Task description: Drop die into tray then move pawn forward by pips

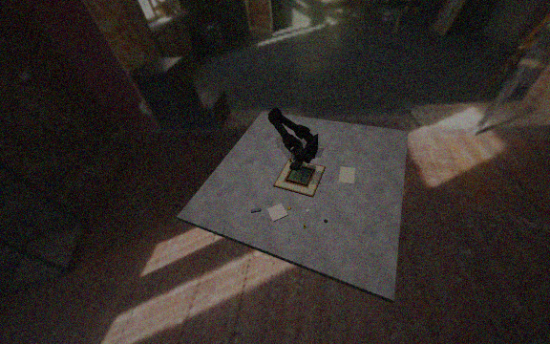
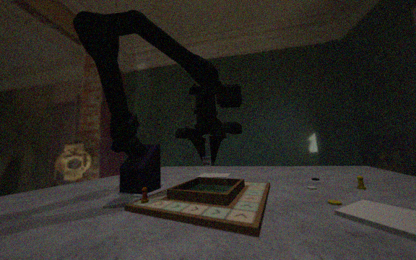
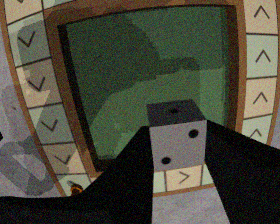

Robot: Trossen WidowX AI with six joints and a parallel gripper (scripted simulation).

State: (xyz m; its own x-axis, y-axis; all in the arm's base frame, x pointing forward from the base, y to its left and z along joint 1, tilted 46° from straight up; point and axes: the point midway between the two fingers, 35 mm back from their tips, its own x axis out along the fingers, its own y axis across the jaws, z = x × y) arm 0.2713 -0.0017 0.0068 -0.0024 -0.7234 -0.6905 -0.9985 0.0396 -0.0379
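My gripper tip is 8 cm above the green dice tray. The rest, counted from my gripper tip: white card: 11 cm behind, 30 cm to the left, 9 cm below; then grey die: right at my gripper tip; then yellow pawn: 37 cm ahead, 15 cm to the left, 7 cm below.
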